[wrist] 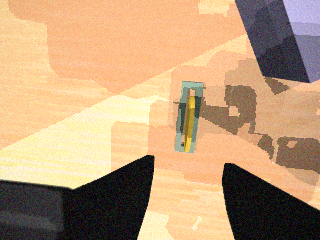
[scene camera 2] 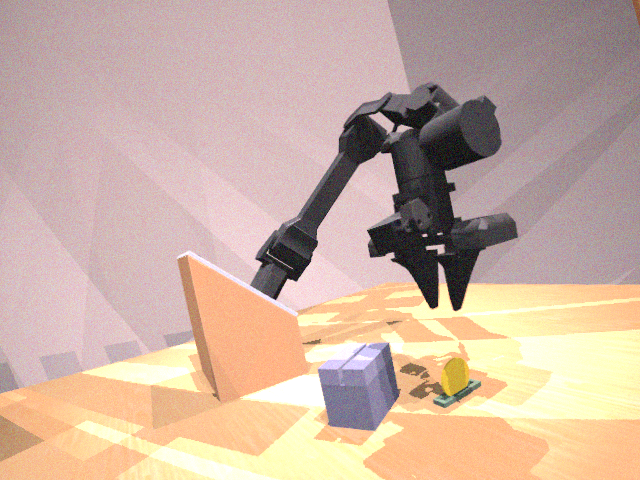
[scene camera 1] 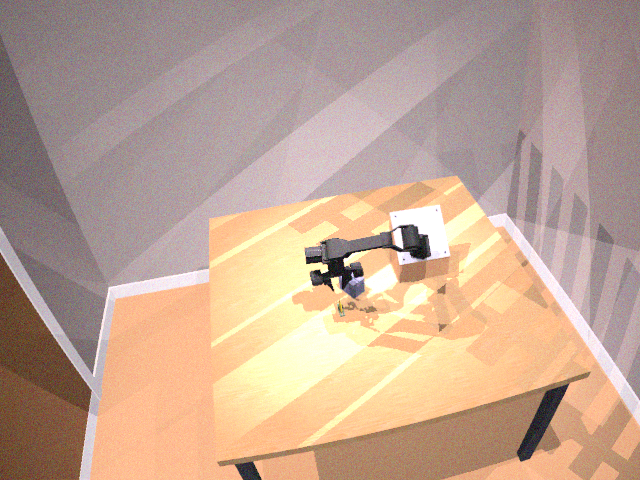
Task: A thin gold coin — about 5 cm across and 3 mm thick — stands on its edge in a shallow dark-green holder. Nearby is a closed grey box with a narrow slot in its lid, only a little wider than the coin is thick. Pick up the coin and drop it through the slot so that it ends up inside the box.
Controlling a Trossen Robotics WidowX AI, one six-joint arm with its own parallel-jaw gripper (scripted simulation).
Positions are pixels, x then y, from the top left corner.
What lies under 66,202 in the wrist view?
My gripper.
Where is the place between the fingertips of my gripper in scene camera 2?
At 445,309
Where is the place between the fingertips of my gripper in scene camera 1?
At 338,290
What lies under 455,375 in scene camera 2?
A gold coin.
